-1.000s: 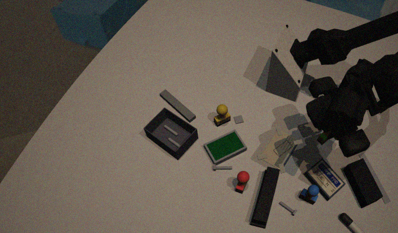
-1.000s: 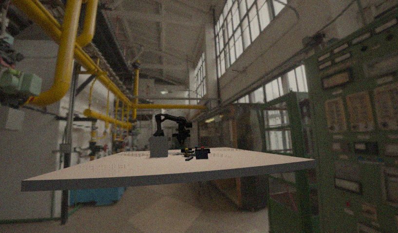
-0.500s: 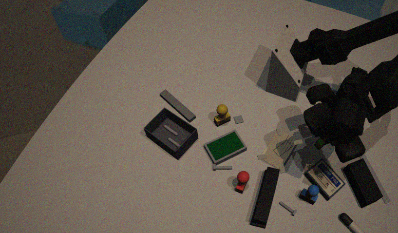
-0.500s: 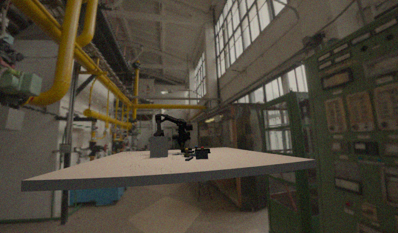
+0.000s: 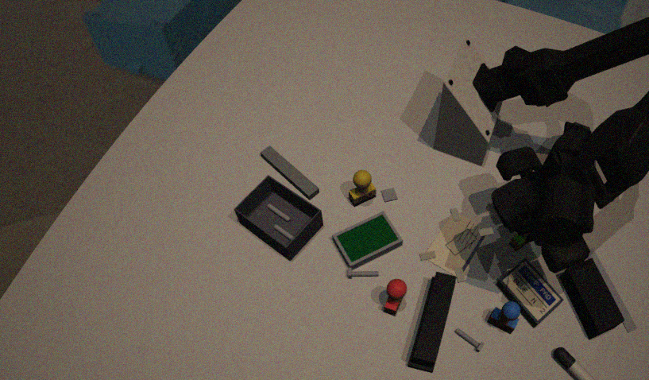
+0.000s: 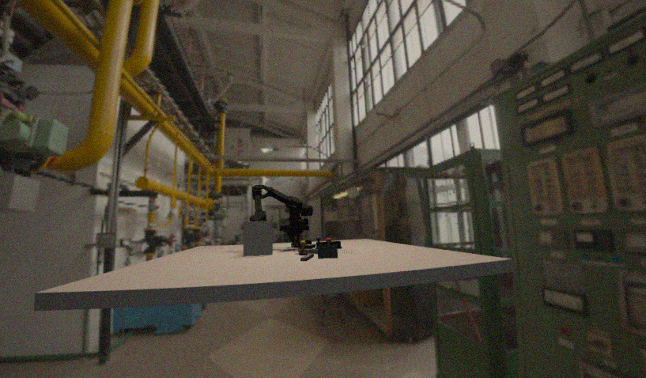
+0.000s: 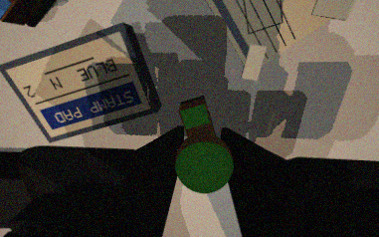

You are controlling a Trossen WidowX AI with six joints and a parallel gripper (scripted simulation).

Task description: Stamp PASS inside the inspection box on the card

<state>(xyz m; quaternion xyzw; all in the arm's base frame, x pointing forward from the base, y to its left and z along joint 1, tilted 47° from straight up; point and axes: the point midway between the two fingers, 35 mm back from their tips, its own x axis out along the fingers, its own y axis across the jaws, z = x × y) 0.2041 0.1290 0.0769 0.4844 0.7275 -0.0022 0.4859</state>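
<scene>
My gripper tip is now right at the green-knobbed stamp. From my gripper tip the other things lie so: blue stamp (140 mm ahead, 20 mm to the left, 10 mm below); labelled stamp-pad tin (80 mm ahead, 40 mm to the left, 20 mm below); pale card (40 mm ahead, 90 mm to the right, 40 mm below).
</scene>
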